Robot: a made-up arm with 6 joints. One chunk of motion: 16 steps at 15 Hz.
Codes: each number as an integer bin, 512 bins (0 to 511) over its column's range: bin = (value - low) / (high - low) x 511, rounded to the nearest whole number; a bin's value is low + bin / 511 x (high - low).
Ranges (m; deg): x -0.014..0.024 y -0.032..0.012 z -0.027..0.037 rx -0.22..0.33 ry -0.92..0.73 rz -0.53..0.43
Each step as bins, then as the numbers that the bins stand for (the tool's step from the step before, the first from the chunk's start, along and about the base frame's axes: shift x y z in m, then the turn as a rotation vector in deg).
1 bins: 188 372 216 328 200 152
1 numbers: -0.00002 0.00003 0.00005 0.133 -0.274 -0.244
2 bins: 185 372 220 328 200 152
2 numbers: -0.00024 0.00003 0.00055 0.133 -0.274 -0.244
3 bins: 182 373 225 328 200 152
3 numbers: -0.00047 0.00012 0.00118 0.133 -0.274 -0.244
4 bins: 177 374 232 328 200 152
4 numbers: -0.00084 0.00020 0.00206 0.133 -0.274 -0.244
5 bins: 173 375 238 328 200 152
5 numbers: -0.00114 0.00029 0.00281 0.133 -0.274 -0.244
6 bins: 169 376 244 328 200 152
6 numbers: -0.00143 0.00038 0.00356 0.133 -0.274 -0.244
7 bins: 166 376 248 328 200 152
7 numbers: -0.00166 0.00038 0.00406 0.133 -0.274 -0.244
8 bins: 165 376 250 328 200 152
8 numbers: -0.00173 0.00038 0.00431 0.133 -0.274 -0.244
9 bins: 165 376 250 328 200 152
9 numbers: -0.00173 0.00038 0.00431 0.133 -0.274 -0.244
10 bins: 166 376 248 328 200 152
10 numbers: -0.00166 0.00038 0.00406 0.133 -0.274 -0.244
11 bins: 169 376 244 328 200 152
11 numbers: -0.00143 0.00038 0.00356 0.133 -0.274 -0.244
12 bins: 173 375 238 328 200 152
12 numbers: -0.00114 0.00029 0.00281 0.133 -0.274 -0.244
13 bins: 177 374 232 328 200 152
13 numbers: -0.00084 0.00020 0.00206 0.133 -0.274 -0.244
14 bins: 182 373 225 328 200 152
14 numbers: -0.00047 0.00012 0.00118 0.133 -0.274 -0.244
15 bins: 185 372 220 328 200 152
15 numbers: -0.00024 0.00003 0.00055 0.133 -0.274 -0.244
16 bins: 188 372 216 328 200 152
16 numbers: -0.00002 0.00003 0.00005 0.133 -0.274 -0.244
